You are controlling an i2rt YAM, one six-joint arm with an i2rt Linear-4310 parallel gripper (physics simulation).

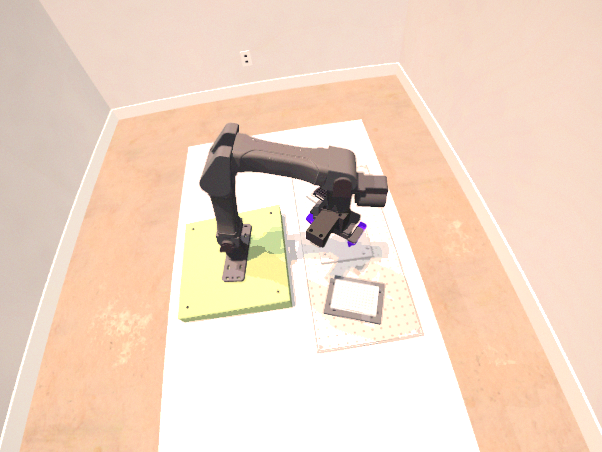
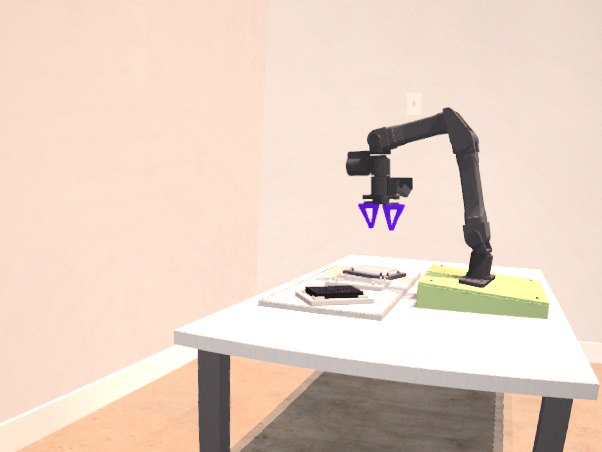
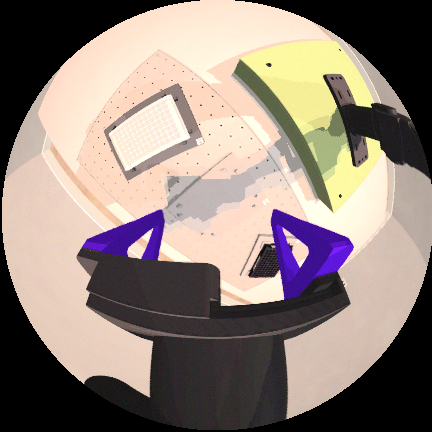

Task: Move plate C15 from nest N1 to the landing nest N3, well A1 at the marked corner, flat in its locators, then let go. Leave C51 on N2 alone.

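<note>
A white well plate [image 1: 354, 297] [image 2: 374, 270] [image 3: 150, 131] lies in a dark grey nest [image 1: 328, 302] [image 3: 187, 107]. A black well plate [image 1: 320, 193] [image 2: 334, 291] [image 3: 263, 261] sits in a white nest [image 2: 367, 301] at the board's other end. A pale nest [image 2: 357, 286] [image 3: 200, 197] between them bears no plate and lies partly in the arm's shadow. The plate and nest labels are too small to read, so I cannot tell which plate is C15. My gripper [image 1: 332, 230] [image 2: 381, 228] [image 3: 217, 214] is open and empty, pointing down high above the board's middle.
A pale perforated board [image 1: 400, 320] [image 2: 270, 301] [image 3: 215, 105] carries the nests on the white table [image 1: 240, 380] [image 2: 450, 345]. The arm stands on a raised yellow-green block [image 1: 205, 270] [image 2: 450, 300] [image 3: 285, 75] beside the board.
</note>
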